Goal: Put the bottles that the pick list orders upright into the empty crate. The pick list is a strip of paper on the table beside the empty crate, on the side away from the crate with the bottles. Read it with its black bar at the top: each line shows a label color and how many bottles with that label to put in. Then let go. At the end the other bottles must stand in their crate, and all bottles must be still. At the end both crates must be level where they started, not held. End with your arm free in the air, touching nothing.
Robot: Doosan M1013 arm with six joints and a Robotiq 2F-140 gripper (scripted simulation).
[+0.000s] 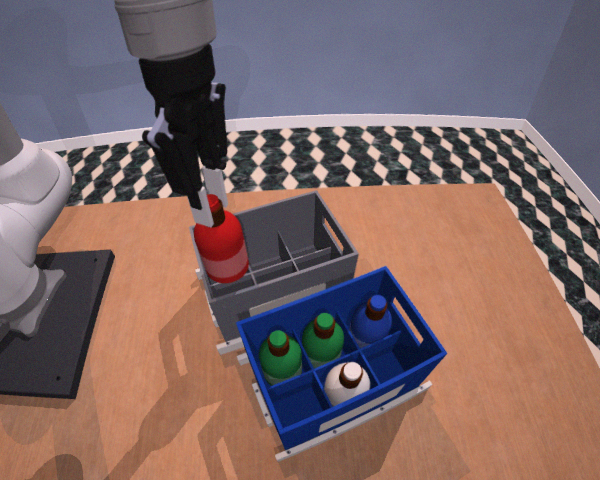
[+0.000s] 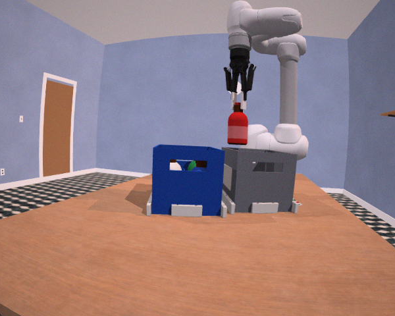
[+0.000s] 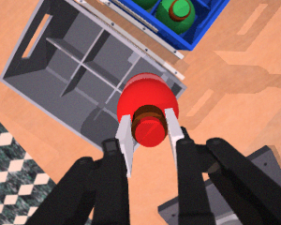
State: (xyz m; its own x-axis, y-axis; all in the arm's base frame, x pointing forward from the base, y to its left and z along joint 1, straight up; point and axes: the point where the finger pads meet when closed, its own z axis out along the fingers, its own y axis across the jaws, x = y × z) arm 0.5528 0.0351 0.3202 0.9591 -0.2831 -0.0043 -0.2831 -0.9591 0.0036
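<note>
Now: hand 8 cm above the red bottle. Round my hand: blue crate 20 cm ahead, 11 cm to the right, 27 cm below; green bottle 17 cm ahead, 7 cm to the right, 26 cm below; grey crate 6 cm ahead, 8 cm to the left, 27 cm below.
</note>
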